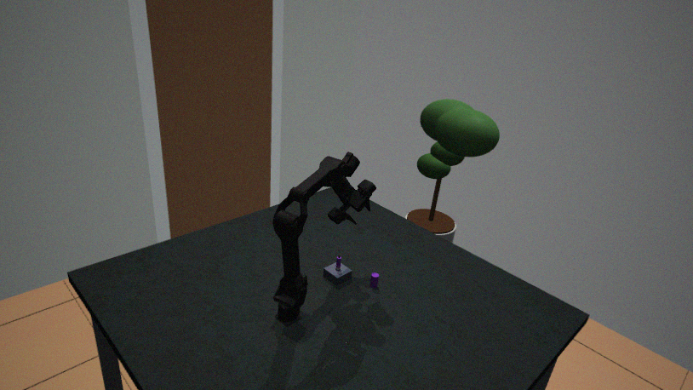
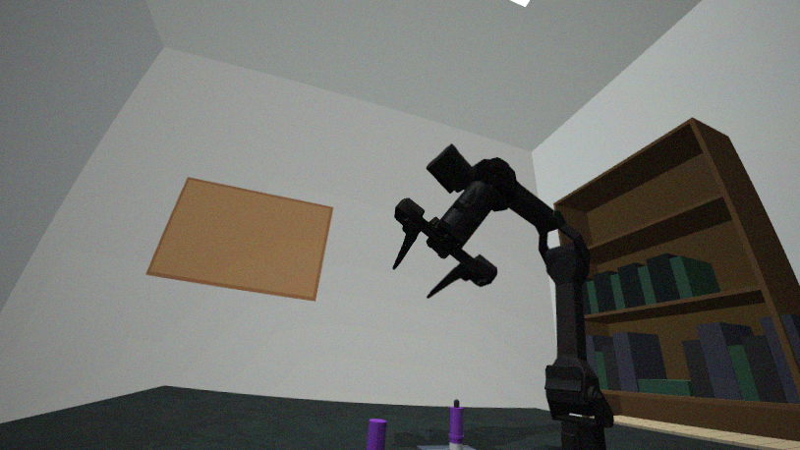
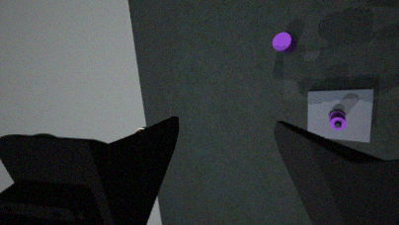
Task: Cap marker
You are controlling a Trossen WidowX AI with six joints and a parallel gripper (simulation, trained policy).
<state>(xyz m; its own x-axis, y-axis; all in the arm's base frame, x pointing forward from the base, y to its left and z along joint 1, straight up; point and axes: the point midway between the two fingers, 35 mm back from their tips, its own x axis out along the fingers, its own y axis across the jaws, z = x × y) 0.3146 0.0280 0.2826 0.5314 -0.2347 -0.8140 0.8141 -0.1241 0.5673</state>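
Now: gripper tip 23 cm above the purple cap, 9 cm to the left of it and 1 cm short of it. Round my gripper tip: purple marker 18 cm below, 6 cm behind, 3 cm to the left.
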